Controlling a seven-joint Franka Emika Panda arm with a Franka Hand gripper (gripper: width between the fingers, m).
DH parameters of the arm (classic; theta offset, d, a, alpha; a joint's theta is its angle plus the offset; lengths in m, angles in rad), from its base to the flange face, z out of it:
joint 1: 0 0.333 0 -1.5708
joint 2: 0 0 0 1.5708
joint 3: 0 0.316 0.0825 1.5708
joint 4: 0 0 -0.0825 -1.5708
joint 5: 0 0.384 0 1.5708
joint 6: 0 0 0.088 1.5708
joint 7: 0 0.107 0 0
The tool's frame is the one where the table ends.
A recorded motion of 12 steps. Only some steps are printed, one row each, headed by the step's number.
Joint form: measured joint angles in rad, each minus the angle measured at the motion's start. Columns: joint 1, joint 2, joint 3, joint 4, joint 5, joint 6, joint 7.
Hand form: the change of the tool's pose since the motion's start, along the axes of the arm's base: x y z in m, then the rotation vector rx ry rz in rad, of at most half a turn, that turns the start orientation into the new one. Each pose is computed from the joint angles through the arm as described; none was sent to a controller.
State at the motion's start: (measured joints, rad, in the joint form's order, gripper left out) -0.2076 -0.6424 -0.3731 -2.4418 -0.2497 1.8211 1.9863
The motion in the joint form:
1: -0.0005 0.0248 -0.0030 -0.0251 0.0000 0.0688 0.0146
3: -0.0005 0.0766 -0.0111 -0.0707 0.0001 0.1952 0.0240
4: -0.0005 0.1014 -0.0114 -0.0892 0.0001 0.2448 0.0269
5: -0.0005 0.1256 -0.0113 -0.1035 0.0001 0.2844 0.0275
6: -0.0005 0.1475 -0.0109 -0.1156 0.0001 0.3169 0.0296
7: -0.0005 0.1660 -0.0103 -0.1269 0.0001 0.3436 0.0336
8: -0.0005 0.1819 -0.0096 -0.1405 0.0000 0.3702 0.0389
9: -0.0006 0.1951 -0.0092 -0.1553 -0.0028 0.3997 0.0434
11: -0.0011 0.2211 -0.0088 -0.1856 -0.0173 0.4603 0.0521
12: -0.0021 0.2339 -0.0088 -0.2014 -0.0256 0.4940 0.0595
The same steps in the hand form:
1: 0.0083 -0.0011 -0.0143 -0.0108 -0.0172 -0.0106
3: 0.0218 -0.0031 -0.0429 -0.0268 -0.0436 -0.0141
4: 0.0273 -0.0026 -0.0558 -0.0329 -0.0490 -0.0121
5: 0.0319 -0.0021 -0.0675 -0.0372 -0.0493 -0.0085
6: 0.0355 -0.0014 -0.0780 -0.0400 -0.0474 -0.0067
7: 0.0380 -0.0005 -0.0875 -0.0415 -0.0443 -0.0070
8: 0.0398 0.0011 -0.0970 -0.0423 -0.0418 -0.0082
9: 0.0410 0.0027 -0.1058 -0.0459 -0.0427 -0.0071
11: 0.0424 0.0058 -0.1233 -0.0589 -0.0433 0.0008
12: 0.0428 0.0073 -0.1319 -0.0664 -0.0464 0.0021

